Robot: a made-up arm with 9 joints. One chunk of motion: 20 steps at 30 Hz.
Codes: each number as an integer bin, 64 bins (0 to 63) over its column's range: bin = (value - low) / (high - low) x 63, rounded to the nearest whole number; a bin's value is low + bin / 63 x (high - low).
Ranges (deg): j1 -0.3..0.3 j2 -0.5..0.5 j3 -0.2..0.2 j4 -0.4..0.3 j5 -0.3..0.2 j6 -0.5..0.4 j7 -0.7..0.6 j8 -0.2..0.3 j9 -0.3..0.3
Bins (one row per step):
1: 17 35 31 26 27 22 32 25 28
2: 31 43 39 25 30 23 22 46 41
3: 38 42 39 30 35 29 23 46 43
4: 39 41 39 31 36 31 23 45 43
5: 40 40 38 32 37 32 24 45 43
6: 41 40 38 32 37 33 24 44 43
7: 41 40 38 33 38 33 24 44 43
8: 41 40 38 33 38 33 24 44 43
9: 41 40 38 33 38 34 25 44 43
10: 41 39 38 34 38 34 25 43 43
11: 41 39 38 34 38 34 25 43 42
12: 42 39 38 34 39 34 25 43 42
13: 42 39 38 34 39 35 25 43 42
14: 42 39 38 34 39 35 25 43 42
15: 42 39 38 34 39 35 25 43 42
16: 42 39 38 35 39 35 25 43 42
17: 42 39 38 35 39 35 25 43 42
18: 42 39 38 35 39 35 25 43 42
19: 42 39 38 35 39 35 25 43 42
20: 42 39 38 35 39 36 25 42 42
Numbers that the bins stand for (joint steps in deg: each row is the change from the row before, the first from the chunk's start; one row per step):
1: -0.138 0.056 -0.003 -0.111 -0.086 -0.186 -0.040 -0.002 -0.033
2: -0.005 0.183 0.048 -0.122 -0.062 -0.171 -0.246 0.165 0.090
3: 0.062 0.167 0.048 -0.067 -0.022 -0.086 -0.225 0.165 0.110
4: 0.071 0.151 0.048 -0.056 -0.014 -0.057 -0.225 0.157 0.110
5: 0.081 0.135 0.041 -0.044 -0.006 -0.043 -0.205 0.157 0.110
6: 0.090 0.135 0.041 -0.044 -0.006 -0.029 -0.205 0.149 0.110
7: 0.090 0.135 0.041 -0.033 0.002 -0.029 -0.205 0.149 0.110
8: 0.090 0.135 0.041 -0.033 0.002 -0.029 -0.205 0.149 0.110
9: 0.090 0.135 0.041 -0.033 0.002 -0.014 -0.184 0.149 0.110
10: 0.090 0.119 0.041 -0.022 0.002 -0.014 -0.184 0.141 0.110
11: 0.090 0.119 0.041 -0.022 0.002 -0.014 -0.184 0.141 0.100
12: 0.100 0.119 0.041 -0.022 0.010 -0.014 -0.184 0.141 0.100
13: 0.100 0.119 0.041 -0.022 0.010 0.000 -0.184 0.141 0.100
14: 0.100 0.119 0.041 -0.022 0.010 0.000 -0.184 0.141 0.100
15: 0.100 0.119 0.041 -0.022 0.010 0.000 -0.184 0.141 0.100
16: 0.100 0.119 0.041 -0.011 0.010 0.000 -0.184 0.141 0.100
17: 0.100 0.119 0.041 -0.011 0.010 0.000 -0.184 0.141 0.100
18: 0.100 0.119 0.041 -0.011 0.010 0.000 -0.184 0.141 0.100
19: 0.100 0.119 0.041 -0.011 0.010 0.000 -0.184 0.141 0.100
20: 0.100 0.119 0.041 -0.011 0.010 0.014 -0.184 0.133 0.100

